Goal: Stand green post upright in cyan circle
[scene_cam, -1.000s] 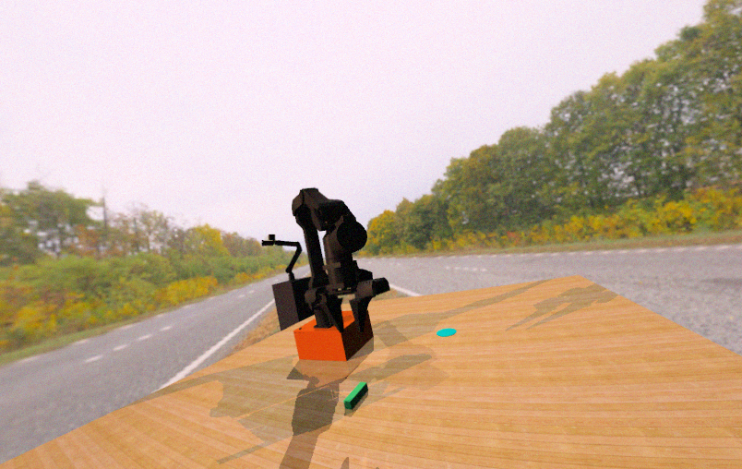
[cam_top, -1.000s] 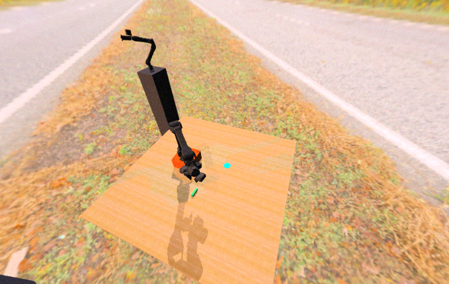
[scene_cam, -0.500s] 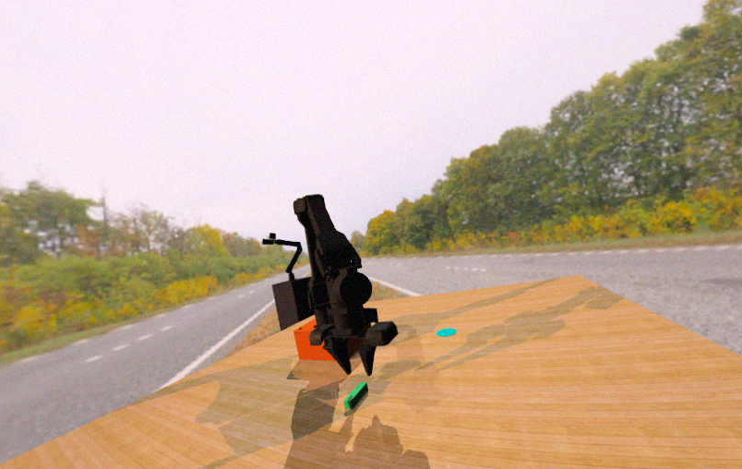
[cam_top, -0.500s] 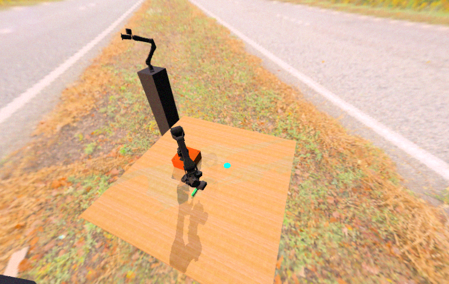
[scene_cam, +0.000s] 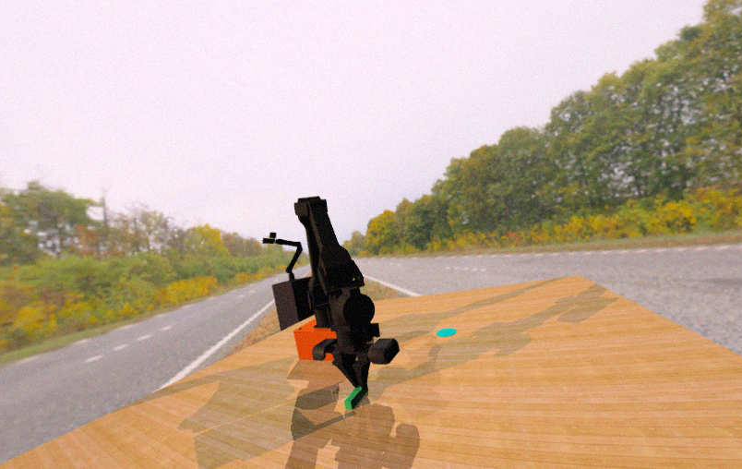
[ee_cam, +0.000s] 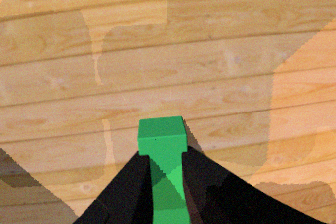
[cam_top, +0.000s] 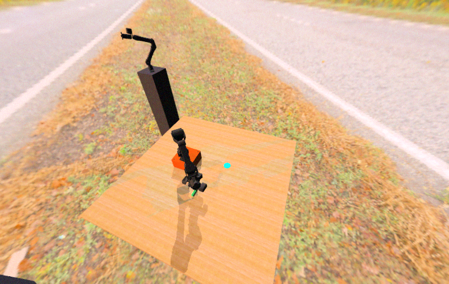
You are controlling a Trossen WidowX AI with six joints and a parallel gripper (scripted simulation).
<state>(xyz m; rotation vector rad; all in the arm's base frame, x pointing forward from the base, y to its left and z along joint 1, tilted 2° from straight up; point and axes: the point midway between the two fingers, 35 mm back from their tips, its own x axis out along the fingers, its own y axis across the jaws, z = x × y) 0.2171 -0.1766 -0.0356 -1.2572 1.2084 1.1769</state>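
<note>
Now: gripper tip 11 cm short of the cyan circle, 32 cm to the right of it and 1 cm above it. Also, from my gripper tip: green post (2 cm to the right).
</note>
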